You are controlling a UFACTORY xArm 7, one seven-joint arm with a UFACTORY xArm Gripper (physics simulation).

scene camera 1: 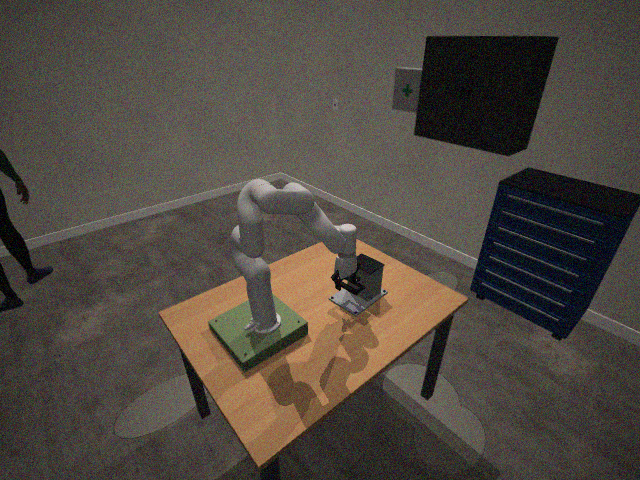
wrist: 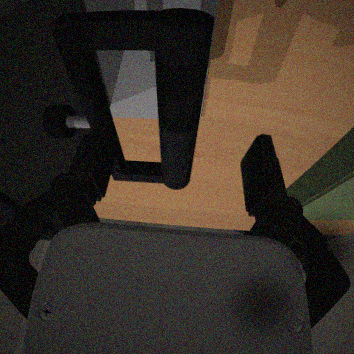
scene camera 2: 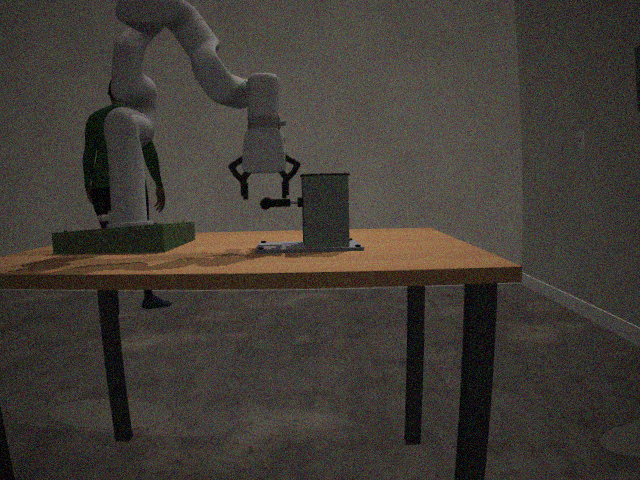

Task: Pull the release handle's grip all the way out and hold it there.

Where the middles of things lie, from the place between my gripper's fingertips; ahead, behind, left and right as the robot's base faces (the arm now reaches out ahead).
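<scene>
Here is the metal base plate (scene camera 1: 355, 305), and my hand is 11 cm above it and 10 cm short of it.
</scene>
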